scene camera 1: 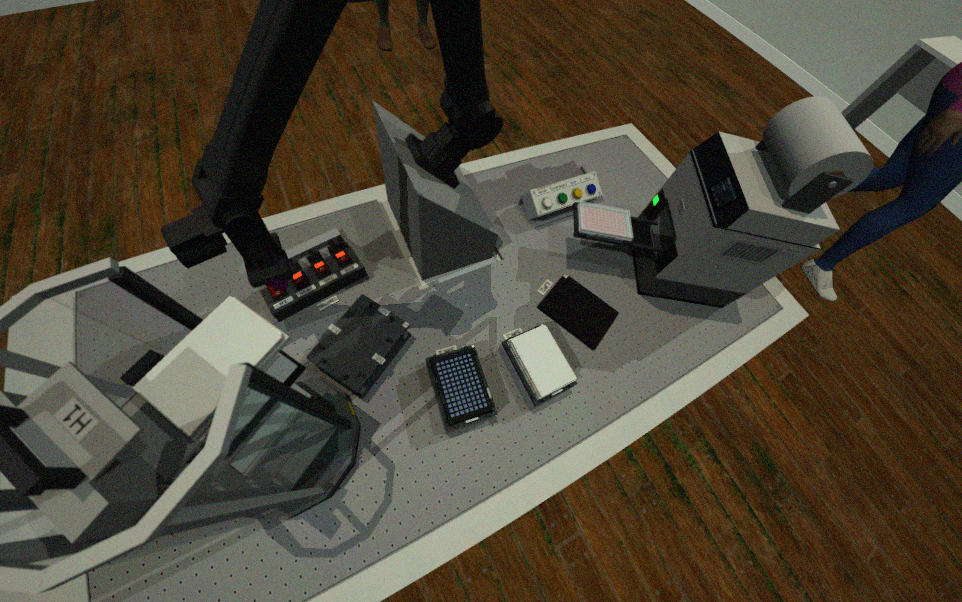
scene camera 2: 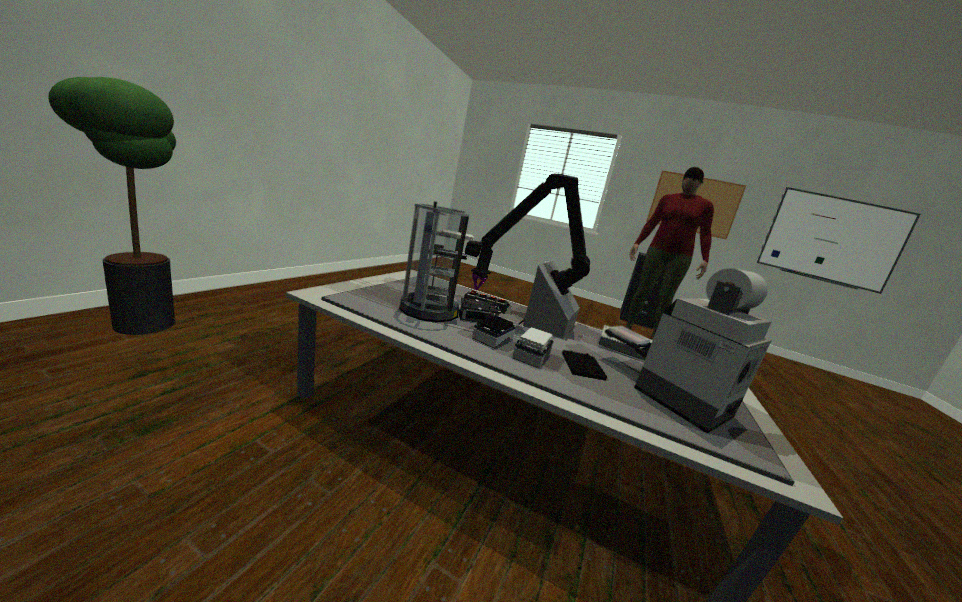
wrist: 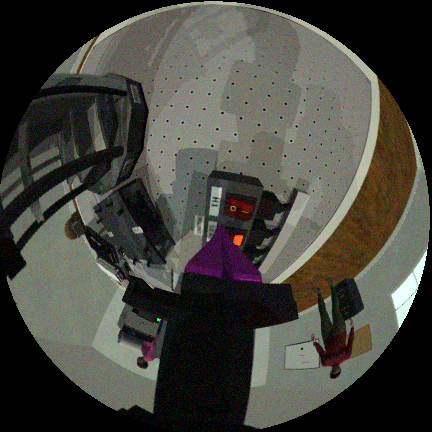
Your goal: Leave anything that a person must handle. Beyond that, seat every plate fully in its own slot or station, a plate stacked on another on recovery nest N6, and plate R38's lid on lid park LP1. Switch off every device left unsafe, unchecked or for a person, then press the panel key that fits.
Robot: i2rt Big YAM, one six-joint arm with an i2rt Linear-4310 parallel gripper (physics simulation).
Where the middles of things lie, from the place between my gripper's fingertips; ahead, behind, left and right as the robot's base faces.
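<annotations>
The black lid pad (scene camera 1: pixel 579 311) is 60 cm to the left of my hand, 22 cm ahead of it and 6 cm below it; going by their middles, it is the farthest from my hand of the things named here. The dark well plate (scene camera 1: pixel 463 393) sits 30 cm ahead of my hand, 27 cm to the left of it and 1 cm below it. As for the plate hotel (scene camera 1: pixel 101 476), I find it 5 cm to the right of my hand, 15 cm above it and 28 cm ahead of it.
</annotations>
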